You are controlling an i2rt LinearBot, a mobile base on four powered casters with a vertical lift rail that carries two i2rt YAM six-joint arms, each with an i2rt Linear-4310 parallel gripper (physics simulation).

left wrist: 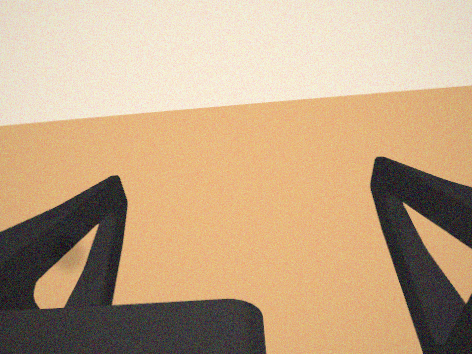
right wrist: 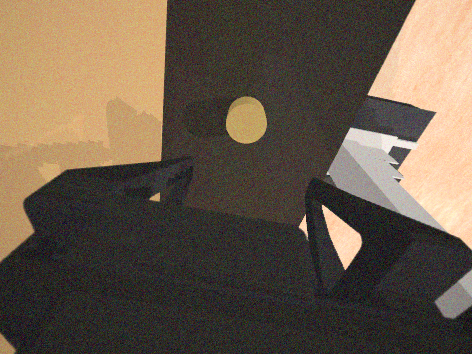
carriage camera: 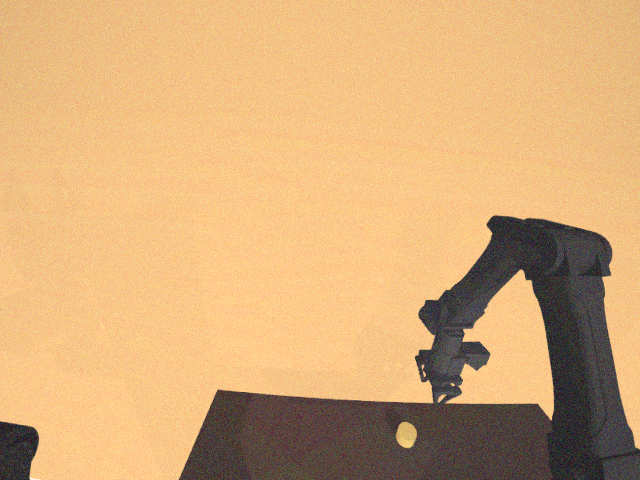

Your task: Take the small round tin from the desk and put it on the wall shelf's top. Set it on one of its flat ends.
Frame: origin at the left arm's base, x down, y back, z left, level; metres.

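Where they show: left gripper, between the fingertips: (left wrist: pixel 246 180); right gripper, between the fingertips: (right wrist: pixel 250 176) (carriage camera: pixel 429 394).
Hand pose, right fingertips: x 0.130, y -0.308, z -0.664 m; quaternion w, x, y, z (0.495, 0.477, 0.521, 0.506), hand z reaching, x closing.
After its pixels a point has its place.
The small round yellow tin (carriage camera: pixel 406 435) @(x 0.285, y -0.294, z -0.633 m) (right wrist: pixel 246 123) @(x 0.285, y -0.306, z -0.642 m) rests on the dark brown top of the wall shelf (carriage camera: pixel 310 439) @(x 0.321, y -0.300, z -0.369 m) (right wrist: pixel 280 45) @(x 0.321, y -0.284, z -0.730 m). It appears upright on a flat end, with its round upper face showing. My right gripper (carriage camera: pixel 439 400) @(x 0.130, y -0.308, z -0.664 m) (right wrist: pixel 250 176) @(x 0.130, y -0.308, z -0.664 m) is open and empty, above the shelf and apart from the tin; in the right wrist view the tin lies beyond the gap between the fingertips. My left gripper (left wrist: pixel 246 180) @(x -0.439, y -0.035, z 0.008 m) is open and empty, far from the tin. The desk cannot be made out in these views.
An orange wall (carriage camera: pixel 258 206) @(x -0.295, y -0.432, z -0.213 m) (right wrist: pixel 75 60) @(x 0.152, y -0.417, z -0.705 m) is behind the shelf. My right arm (carriage camera: pixel 573 330) @(x -0.256, y -0.103, z -0.651 m) stands at the right of the carriage view, and part of my left arm (carriage camera: pixel 18 446) @(x -0.125, y -0.028, z -0.041 m) shows at the lower left. Grey-white robot parts (right wrist: pixel 375 170) @(x 0.715, y 0.210, z -0.413 m) show past the shelf's edge in the right wrist view.
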